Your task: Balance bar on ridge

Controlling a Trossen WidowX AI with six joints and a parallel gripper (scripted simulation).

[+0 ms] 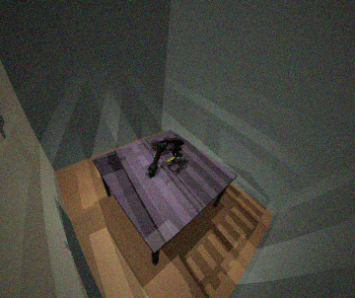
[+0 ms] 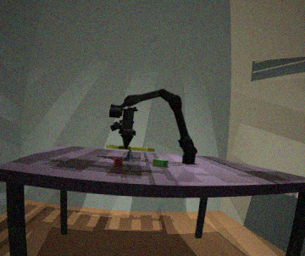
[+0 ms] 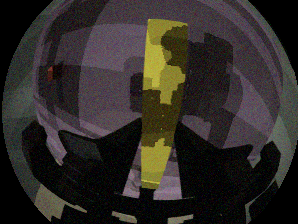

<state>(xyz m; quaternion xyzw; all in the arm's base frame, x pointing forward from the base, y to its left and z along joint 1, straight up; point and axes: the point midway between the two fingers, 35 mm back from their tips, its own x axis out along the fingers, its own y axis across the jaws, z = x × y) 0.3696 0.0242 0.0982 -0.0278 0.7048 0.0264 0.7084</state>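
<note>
The yellow bar is 30 mm behind my gripper tip. From my gripper tip the other things lie so: green block: 160 mm behind, 170 mm to the left, 50 mm below; red block: 50 mm ahead, 250 mm to the left, 50 mm below.
</note>
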